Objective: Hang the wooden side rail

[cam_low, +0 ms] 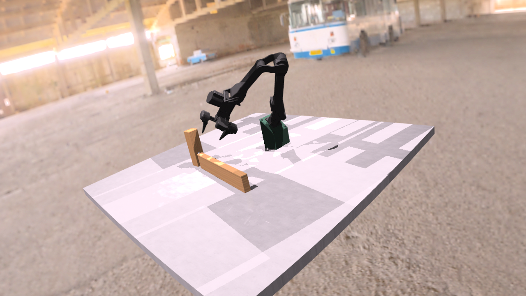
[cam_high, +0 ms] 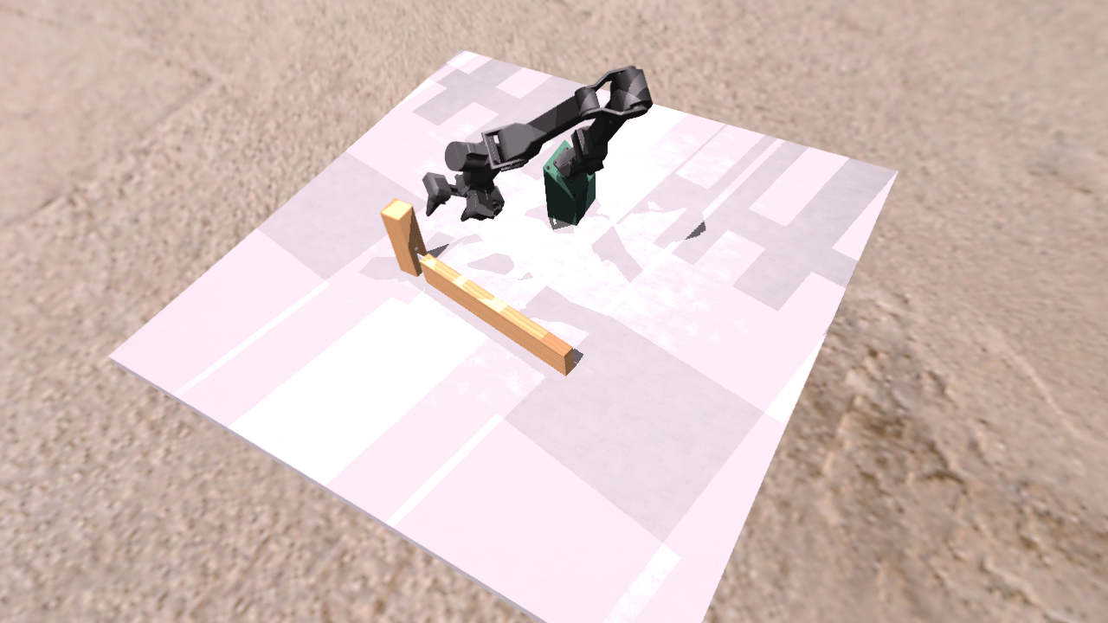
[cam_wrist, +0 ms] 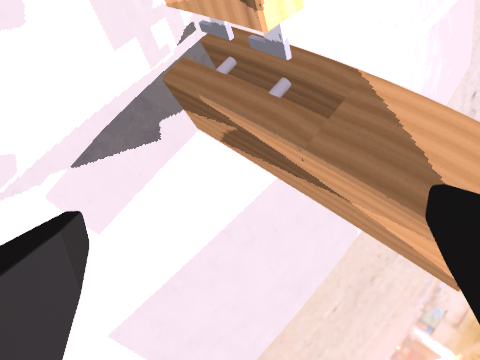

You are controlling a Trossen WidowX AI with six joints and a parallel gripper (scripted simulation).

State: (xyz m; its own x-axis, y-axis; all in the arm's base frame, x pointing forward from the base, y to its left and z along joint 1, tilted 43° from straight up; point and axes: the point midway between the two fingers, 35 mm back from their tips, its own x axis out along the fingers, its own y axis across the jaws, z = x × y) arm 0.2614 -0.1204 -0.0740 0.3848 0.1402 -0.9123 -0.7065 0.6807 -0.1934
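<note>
My gripper tip is 7 cm to the left of the wooden headboard post, 6 cm short of it and 5 cm above it.
</note>
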